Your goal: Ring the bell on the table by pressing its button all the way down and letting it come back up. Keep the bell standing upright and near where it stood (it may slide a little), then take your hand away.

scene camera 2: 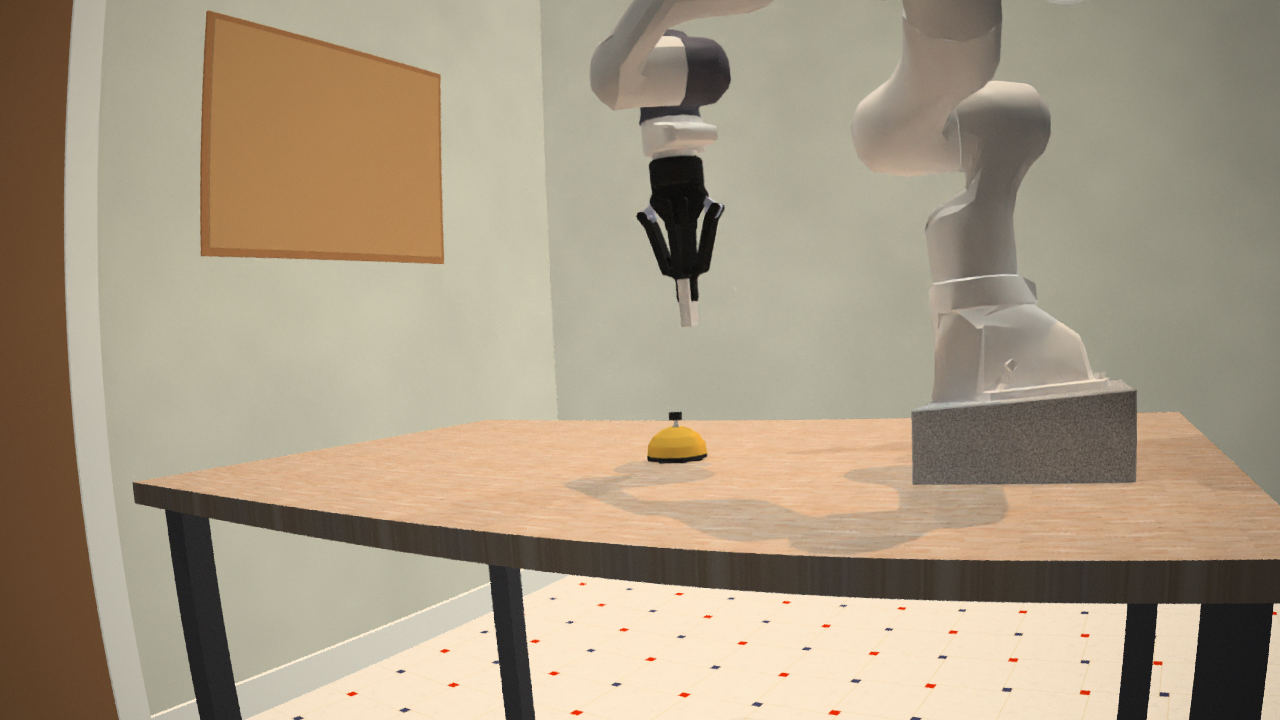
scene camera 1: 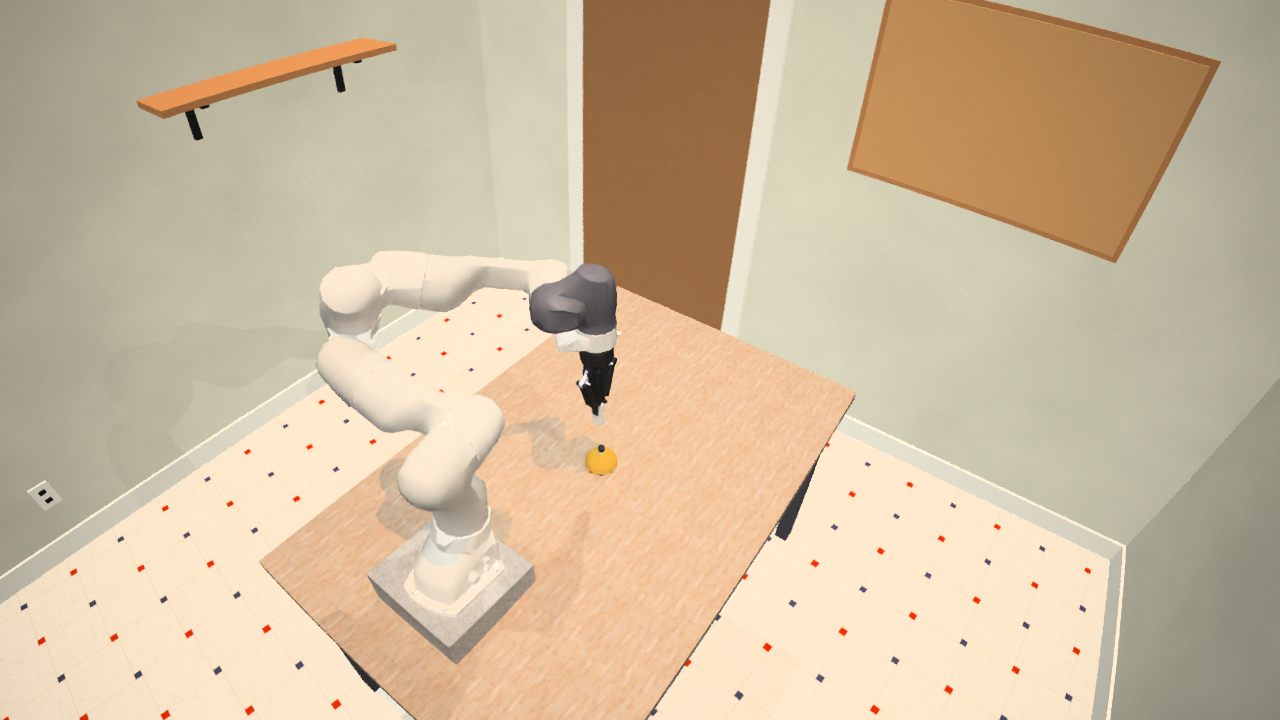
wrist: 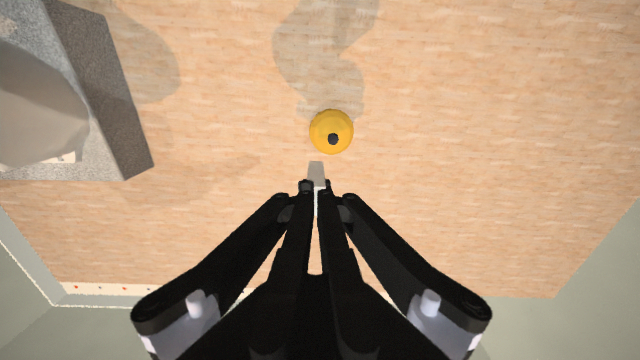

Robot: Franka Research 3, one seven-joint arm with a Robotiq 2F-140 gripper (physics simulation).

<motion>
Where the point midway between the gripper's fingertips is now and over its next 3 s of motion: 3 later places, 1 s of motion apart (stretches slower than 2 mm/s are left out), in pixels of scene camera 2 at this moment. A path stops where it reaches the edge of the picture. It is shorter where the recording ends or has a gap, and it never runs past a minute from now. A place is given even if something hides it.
My gripper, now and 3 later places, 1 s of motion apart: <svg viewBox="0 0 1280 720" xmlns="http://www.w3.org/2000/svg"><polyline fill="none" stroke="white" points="690,326 675,392 678,405 674,377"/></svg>
</motion>
